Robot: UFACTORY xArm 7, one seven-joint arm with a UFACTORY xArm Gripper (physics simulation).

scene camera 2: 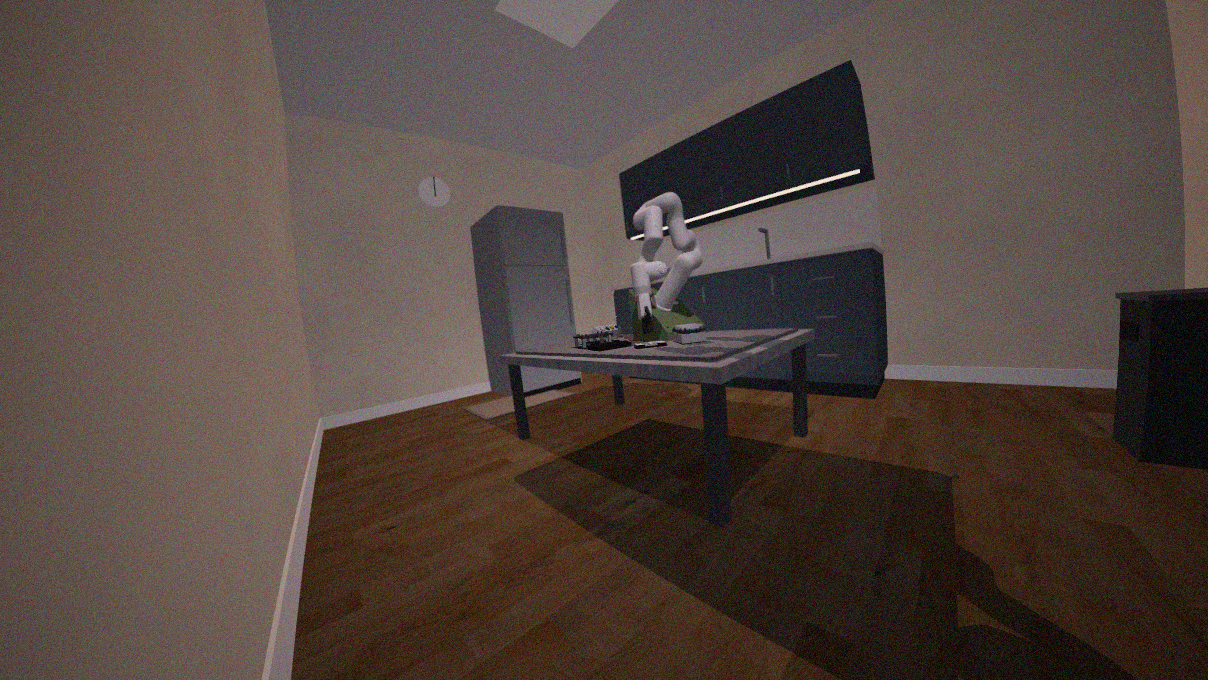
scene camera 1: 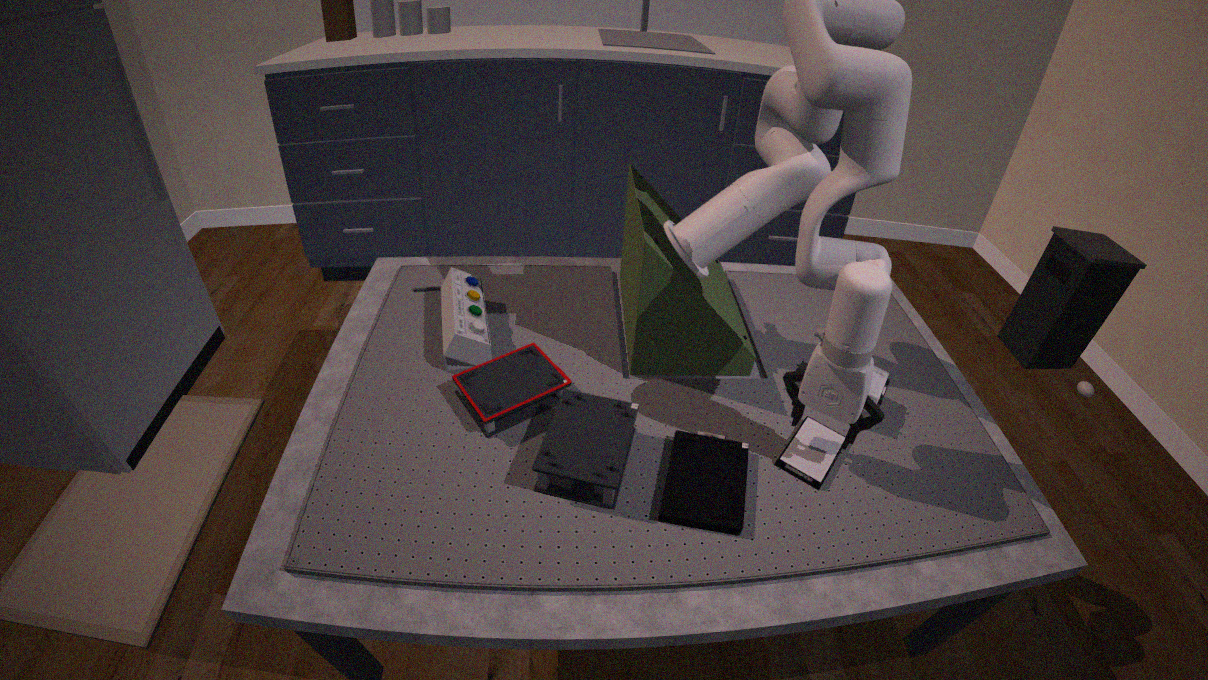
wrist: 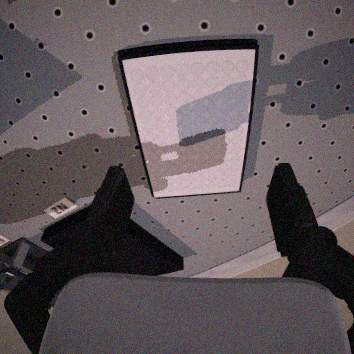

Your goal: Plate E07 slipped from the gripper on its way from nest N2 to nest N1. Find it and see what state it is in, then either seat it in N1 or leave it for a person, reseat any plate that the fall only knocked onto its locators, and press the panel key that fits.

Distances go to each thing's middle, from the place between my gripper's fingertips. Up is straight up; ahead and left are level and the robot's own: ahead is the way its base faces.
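Scene:
So the white plate with dark rim [scene camera 1: 809,456] first: my hand is 50 mm above it. Then there's the red-rimmed dark plate [scene camera 1: 514,381], which is 510 mm to the right of my hand, 70 mm behind it and 20 mm below it. And the black station labelled N2 [scene camera 1: 705,488], that's 190 mm to the right of my hand, 70 mm ahead of it and 40 mm below it.

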